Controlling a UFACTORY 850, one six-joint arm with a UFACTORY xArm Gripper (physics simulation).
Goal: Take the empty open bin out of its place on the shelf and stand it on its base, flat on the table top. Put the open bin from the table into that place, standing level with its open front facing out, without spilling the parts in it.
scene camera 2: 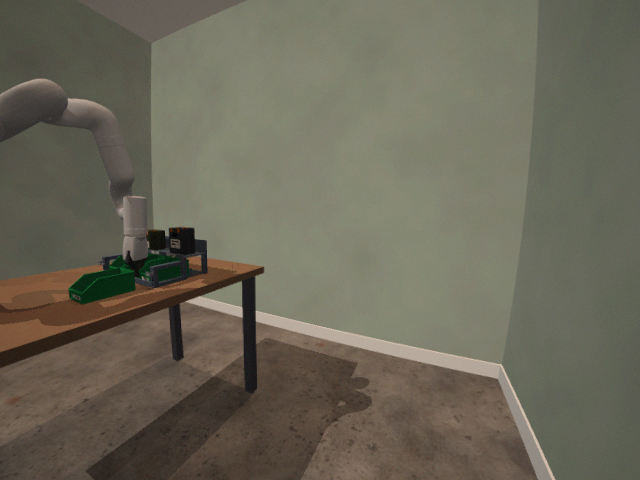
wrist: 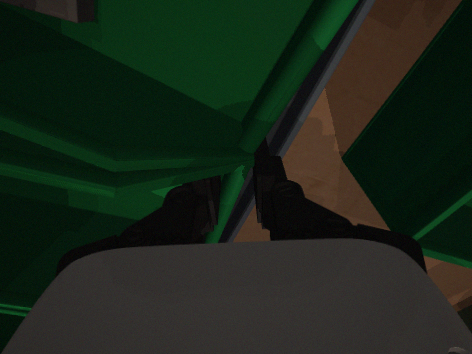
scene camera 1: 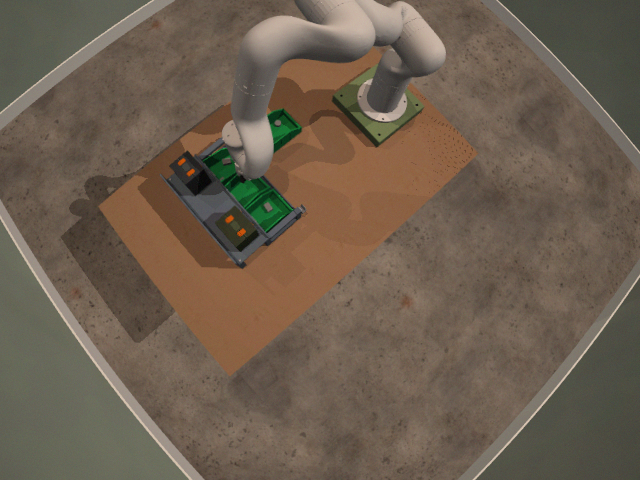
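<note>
The empty green bin [scene camera 1: 249,192] [wrist: 75,240] stands in the middle place of the grey shelf's [scene camera 1: 283,228] [scene camera 2: 204,262] lower level, between two green bins. My gripper [scene camera 1: 241,179] [scene camera 2: 135,267] [wrist: 235,158] points down at its front edge, near the corner beside the left neighbour in scene camera 1. The fingers are shut on the empty bin's front lip, one finger inside and one outside; the lip runs askew between them. The bin still sits level. The other open green bin [scene camera 1: 285,131] [scene camera 2: 105,285] [wrist: 425,125] stands upright on the table before the shelf, holding a grey part [scene camera 1: 278,122].
The neighbour bins [scene camera 1: 212,158] [scene camera 1: 264,219] hold grey parts and touch or nearly touch the empty one. A black box [scene camera 1: 185,166] [scene camera 2: 181,240] and an olive box [scene camera 1: 236,227] [scene camera 2: 156,239] stand on the upper shelf behind. The robot base plate [scene camera 1: 379,131] is bolted to the table.
</note>
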